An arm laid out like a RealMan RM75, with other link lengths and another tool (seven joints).
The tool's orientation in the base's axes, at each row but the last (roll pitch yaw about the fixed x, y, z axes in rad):
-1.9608 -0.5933 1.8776
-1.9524 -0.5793 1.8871
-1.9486 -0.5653 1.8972
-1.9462 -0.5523 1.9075
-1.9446 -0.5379 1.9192
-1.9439 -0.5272 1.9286
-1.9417 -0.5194 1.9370
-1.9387 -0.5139 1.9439
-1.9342 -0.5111 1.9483
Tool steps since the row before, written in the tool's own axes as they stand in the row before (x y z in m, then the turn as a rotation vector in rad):
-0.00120 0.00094 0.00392 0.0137 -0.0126 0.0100
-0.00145 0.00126 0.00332 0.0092 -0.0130 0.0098
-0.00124 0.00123 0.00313 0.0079 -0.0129 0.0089
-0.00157 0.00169 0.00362 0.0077 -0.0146 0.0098
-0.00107 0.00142 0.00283 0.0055 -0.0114 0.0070
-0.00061 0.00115 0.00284 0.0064 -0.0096 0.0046
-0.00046 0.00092 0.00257 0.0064 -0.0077 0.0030
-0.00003 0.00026 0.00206 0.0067 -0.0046 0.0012
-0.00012 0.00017 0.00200 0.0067 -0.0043 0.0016
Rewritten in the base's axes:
-0.00321 -0.00068 -0.00263 -0.0155 0.0024 0.0142
-0.00251 -0.00071 -0.00281 -0.0142 -0.0014 0.0121
-0.00238 -0.00061 -0.00260 -0.0130 -0.0023 0.0116
-0.00265 -0.00073 -0.00329 -0.0141 -0.0035 0.0125
-0.00209 -0.00045 -0.00257 -0.0102 -0.0031 0.0097
-0.00227 -0.00028 -0.00213 -0.0079 -0.0010 0.0095
-0.00210 -0.00028 -0.00178 -0.0061 0.0004 0.0085
-0.00187 -0.00024 -0.00087 -0.0040 0.0027 0.0067
-0.00180 -0.00037 -0.00082 -0.0043 0.0027 0.0063

